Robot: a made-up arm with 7 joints.
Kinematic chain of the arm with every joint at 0, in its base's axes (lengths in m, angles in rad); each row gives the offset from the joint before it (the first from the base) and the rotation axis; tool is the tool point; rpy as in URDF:
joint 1: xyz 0 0 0.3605 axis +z
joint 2: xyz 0 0 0 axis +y
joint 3: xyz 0 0 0.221 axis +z
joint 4: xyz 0.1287 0 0 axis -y
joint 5: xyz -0.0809 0 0.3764 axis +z
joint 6: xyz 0 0 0 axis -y
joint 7: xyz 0.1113 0 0 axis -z
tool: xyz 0 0 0 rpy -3.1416 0 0
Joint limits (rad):
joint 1: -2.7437..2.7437
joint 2: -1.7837..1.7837
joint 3: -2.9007..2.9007
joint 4: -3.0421..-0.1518
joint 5: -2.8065..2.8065
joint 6: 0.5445..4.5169
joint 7: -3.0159..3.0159
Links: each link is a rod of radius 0.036 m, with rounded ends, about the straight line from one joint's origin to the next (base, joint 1, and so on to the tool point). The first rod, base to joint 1, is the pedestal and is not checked.
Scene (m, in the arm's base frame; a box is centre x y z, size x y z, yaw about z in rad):
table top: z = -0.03
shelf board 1: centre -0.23 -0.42 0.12 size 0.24 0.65 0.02 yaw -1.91
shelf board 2: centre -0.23 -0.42 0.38 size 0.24 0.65 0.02 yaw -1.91
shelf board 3: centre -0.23 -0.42 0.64 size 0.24 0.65 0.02 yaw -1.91
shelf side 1: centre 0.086 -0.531 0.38 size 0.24 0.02 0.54 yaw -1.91
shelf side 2: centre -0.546 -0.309 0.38 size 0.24 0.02 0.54 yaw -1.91
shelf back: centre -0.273 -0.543 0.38 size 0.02 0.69 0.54 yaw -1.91
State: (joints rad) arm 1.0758 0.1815 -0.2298 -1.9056 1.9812 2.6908 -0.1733
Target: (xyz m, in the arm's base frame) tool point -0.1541 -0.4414 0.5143
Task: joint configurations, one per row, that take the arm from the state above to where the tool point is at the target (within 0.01 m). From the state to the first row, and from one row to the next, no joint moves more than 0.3 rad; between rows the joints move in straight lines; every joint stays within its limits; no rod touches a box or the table.
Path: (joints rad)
1: 1.3616 -0.0606 0.0684 -2.0252 2.1014 2.8403 -0.2286
2: 1.6475 -0.3026 0.3666 -2.1448 2.2217 2.9898 -0.2838
3: 1.9333 -0.5447 0.6648 -2.2644 2.3419 3.1393 -0.3391
4: 2.2192 -0.7868 0.9630 -2.3840 2.4622 3.2888 -0.3943
5: 2.3503 -1.0360 1.0122 -2.4463 2.4704 3.4841 -0.3391
6: 2.4814 -1.2852 1.0614 -2.5086 2.4786 3.6794 -0.2838
7: 2.6126 -1.5345 1.1105 -2.5709 2.4869 3.8747 -0.2286
8: 2.7437 -1.7837 1.1597 -2.6333 2.4951 4.0700 -0.1733
9: 2.7437 -1.4856 1.2708 -2.4296 2.4540 3.9111 -0.1733
10: 2.7437 -1.1874 1.3820 -2.2259 2.4129 3.7522 -0.1733
11: 2.7437 -0.8893 1.4931 -2.0222 2.3719 3.5933 -0.1733
12: 2.7437 -0.5912 1.6043 -1.8185 2.3308 3.4344 -0.1733

